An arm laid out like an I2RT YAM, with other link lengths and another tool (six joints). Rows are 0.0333 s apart.
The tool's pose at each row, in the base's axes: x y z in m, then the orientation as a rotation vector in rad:
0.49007, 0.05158, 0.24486, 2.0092, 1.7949, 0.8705
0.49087, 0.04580, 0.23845, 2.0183, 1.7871, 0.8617
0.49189, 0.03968, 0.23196, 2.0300, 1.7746, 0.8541
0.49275, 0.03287, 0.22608, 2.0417, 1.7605, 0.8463
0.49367, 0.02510, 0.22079, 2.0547, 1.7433, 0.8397
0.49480, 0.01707, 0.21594, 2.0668, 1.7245, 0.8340
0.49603, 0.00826, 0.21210, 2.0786, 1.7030, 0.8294
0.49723, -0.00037, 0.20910, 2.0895, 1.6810, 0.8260
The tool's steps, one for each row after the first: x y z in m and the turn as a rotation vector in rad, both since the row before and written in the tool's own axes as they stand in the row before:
-0.00708, -0.00223, 0.00447, 0.0024, -0.0077, 0.0065
-0.00740, -0.00199, 0.00467, 0.0008, -0.0086, 0.0099
-0.00792, -0.00155, 0.00407, 0.0000, -0.0094, 0.0105
-0.00869, -0.00089, 0.00359, -0.0014, -0.0097, 0.0126
-0.00880, -0.00031, 0.00342, -0.0029, -0.0099, 0.0128
-0.00929, 0.00063, 0.00269, -0.0049, -0.0103, 0.0139
-0.00889, 0.00118, 0.00214, -0.0058, -0.0098, 0.0138

